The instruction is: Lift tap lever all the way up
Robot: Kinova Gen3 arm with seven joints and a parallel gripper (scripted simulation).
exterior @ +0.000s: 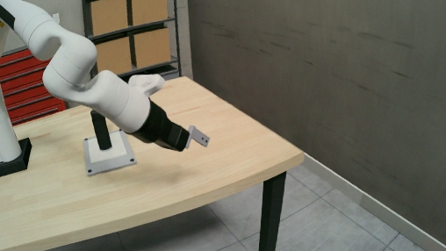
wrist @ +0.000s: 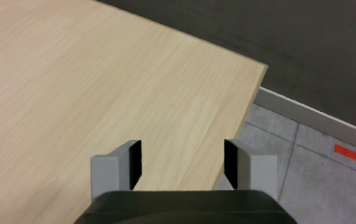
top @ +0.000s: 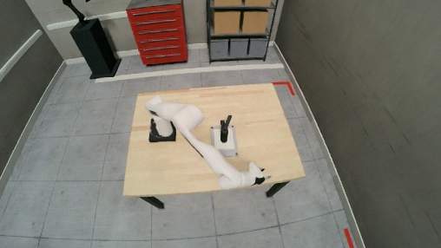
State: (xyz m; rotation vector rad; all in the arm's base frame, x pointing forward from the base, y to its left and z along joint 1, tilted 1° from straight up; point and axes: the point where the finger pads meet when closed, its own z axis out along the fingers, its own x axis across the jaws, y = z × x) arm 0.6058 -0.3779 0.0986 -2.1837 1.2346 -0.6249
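Right now my hand is 35 cm to the right of the black lever, 18 cm past it and 1 cm below it. From my hand the other things lie so: tap (33 cm to the left, 20 cm behind, 4 cm below); plate (30 cm to the left, 21 cm behind, 14 cm below).
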